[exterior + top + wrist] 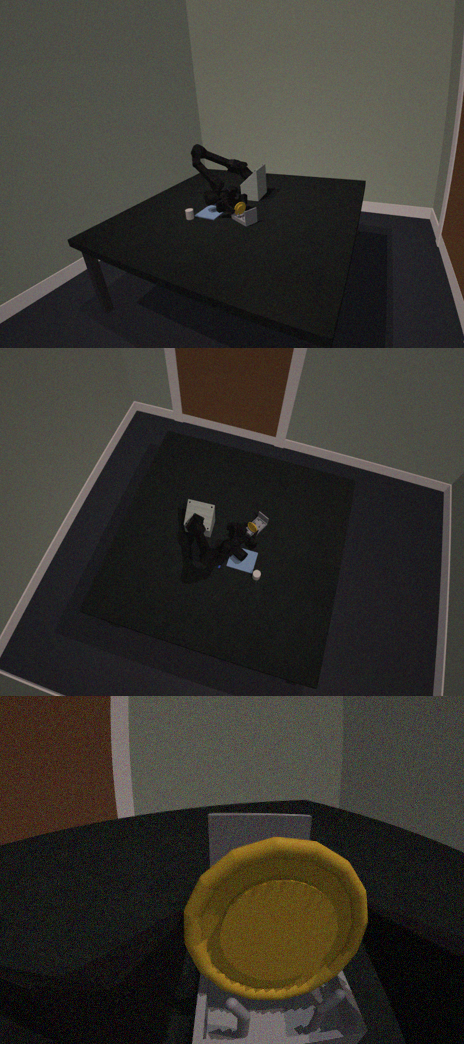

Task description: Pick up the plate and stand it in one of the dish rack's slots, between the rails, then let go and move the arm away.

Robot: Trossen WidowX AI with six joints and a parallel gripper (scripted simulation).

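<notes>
My gripper tip is 1 cm to the left of the yellow plate. From my gripper tip the other things lie so: light blue mat (19 cm to the right, 5 cm below, 2 cm ahead); white cup (25 cm to the right, 13 cm ahead, 3 cm below); grey dish rack (3 cm below, 2 cm to the left, 1 cm ahead).
</notes>
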